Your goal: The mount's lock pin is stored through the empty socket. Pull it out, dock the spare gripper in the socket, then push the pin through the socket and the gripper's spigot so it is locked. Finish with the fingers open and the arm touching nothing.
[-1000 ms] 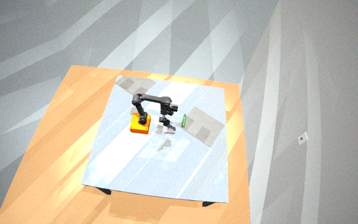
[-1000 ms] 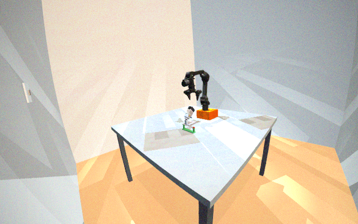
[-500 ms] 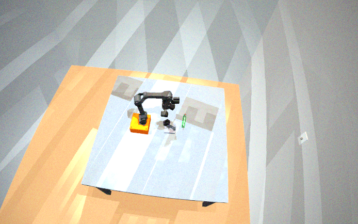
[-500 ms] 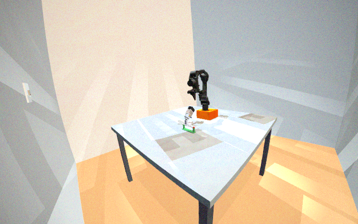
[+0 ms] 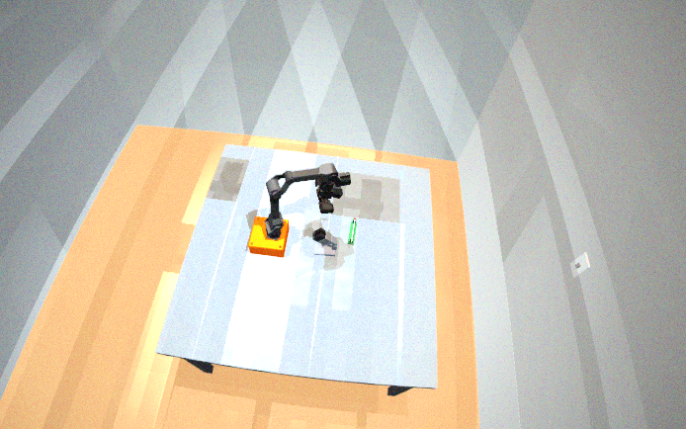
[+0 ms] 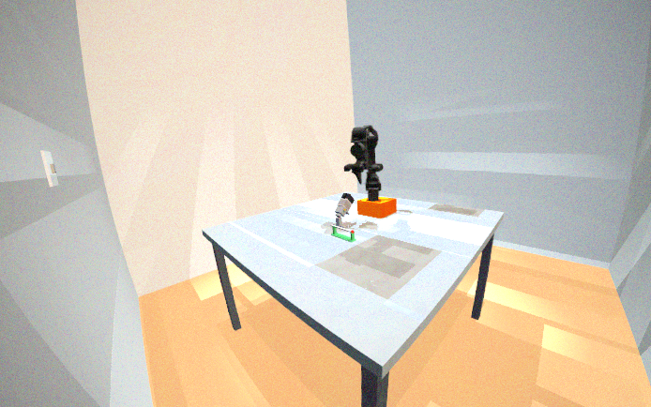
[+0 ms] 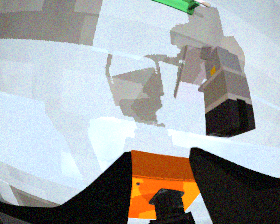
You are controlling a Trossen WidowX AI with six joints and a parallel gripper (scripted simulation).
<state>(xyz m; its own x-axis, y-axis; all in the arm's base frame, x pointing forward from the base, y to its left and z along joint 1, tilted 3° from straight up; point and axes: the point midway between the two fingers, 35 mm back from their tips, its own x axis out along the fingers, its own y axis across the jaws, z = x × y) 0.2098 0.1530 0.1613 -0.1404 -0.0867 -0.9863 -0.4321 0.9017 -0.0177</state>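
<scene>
Now: the green bracket 170 mm ahead of my gripper tip, 40 mm to the left of it and 200 mm below it. From my gripper tip the other things lie so: spare gripper 50 mm ahead, 100 mm to the right, 110 mm below; then mount 80 mm ahead, 90 mm to the right, 170 mm below.
</scene>
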